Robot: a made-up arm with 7 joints. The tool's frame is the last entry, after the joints. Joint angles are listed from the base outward. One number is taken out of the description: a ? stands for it. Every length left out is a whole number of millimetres.
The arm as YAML. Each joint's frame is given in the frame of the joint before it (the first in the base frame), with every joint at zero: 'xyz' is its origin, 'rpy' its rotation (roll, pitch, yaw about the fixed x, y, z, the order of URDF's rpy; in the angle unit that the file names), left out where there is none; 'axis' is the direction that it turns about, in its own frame. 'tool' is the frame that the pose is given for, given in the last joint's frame.
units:
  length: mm
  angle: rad
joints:
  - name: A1
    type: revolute
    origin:
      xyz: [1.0, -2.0, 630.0]
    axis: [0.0, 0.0, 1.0]
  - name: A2
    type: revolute
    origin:
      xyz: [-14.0, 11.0, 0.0]
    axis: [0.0, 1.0, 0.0]
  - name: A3
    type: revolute
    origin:
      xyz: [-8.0, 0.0, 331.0]
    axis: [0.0, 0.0, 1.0]
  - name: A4
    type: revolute
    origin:
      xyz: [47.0, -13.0, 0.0]
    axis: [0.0, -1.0, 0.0]
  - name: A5
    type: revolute
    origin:
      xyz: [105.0, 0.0, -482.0]
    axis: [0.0, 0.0, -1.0]
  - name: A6
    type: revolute
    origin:
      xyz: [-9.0, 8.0, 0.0]
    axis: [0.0, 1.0, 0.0]
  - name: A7
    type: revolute
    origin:
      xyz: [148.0, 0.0, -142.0]
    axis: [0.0, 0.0, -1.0]
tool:
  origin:
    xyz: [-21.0, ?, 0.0]
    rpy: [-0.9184, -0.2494, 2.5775]
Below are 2 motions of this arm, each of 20 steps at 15 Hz.
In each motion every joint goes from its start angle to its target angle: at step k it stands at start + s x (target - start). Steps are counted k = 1, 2, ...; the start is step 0. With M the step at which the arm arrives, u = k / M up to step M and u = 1 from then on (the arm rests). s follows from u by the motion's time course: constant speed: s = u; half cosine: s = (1 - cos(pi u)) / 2; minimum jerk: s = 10 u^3 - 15 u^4 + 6 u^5.
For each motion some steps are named. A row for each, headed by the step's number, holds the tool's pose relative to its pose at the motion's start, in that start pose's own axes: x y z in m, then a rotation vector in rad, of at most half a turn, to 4 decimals.
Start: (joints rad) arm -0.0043 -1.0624 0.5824 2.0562 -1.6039 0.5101 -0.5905
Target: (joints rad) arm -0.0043 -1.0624 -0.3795 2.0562 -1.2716 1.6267 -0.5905
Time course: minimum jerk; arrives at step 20
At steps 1, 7, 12, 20:
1: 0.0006 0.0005 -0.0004 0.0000 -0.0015 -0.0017
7: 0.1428 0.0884 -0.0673 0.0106 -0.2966 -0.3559
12: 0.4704 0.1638 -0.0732 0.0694 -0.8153 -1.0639
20: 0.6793 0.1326 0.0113 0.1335 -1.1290 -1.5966

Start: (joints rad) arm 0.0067 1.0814 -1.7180 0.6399 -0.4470 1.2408 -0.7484
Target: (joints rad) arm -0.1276 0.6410 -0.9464 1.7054 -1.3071 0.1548 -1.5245
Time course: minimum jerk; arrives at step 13
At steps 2, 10, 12, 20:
2: -0.0063 -0.0181 0.0176 0.0492 0.0105 0.0632
10: 0.4319 -0.5790 0.3617 1.8068 0.7459 1.4446
12: 0.5141 -0.5772 0.3711 1.9831 0.8779 1.4362
20: 0.5182 -0.5768 0.3715 1.9919 0.8848 1.4348

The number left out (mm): 21.0
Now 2 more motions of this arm.
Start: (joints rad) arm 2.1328 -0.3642 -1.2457 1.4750 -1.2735 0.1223 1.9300
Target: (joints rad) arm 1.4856 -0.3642 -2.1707 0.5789 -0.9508 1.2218 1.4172
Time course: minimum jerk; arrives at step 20
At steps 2, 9, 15, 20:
2: -0.0089 0.0061 0.0041 0.0158 0.0129 0.0122
9: -0.3800 0.1426 0.3759 0.7963 0.6620 0.3950
15: -0.3371 0.0284 0.9849 1.7238 1.5164 0.0666
20: -0.2496 0.0037 1.0659 1.8643 1.6710 -0.1606

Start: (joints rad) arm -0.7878 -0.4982 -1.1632 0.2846 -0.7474 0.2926 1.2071
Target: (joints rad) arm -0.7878 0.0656 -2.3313 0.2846 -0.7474 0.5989 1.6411
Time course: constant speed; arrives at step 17
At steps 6, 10, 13, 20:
6: -0.1778 0.0979 0.0967 0.1701 0.5734 -0.2356
10: -0.2629 0.1481 0.2100 0.2384 0.9746 -0.3657
13: -0.3023 0.1740 0.3114 0.2611 1.2812 -0.4526
20: -0.3180 0.1922 0.4557 0.2468 1.6917 -0.5592

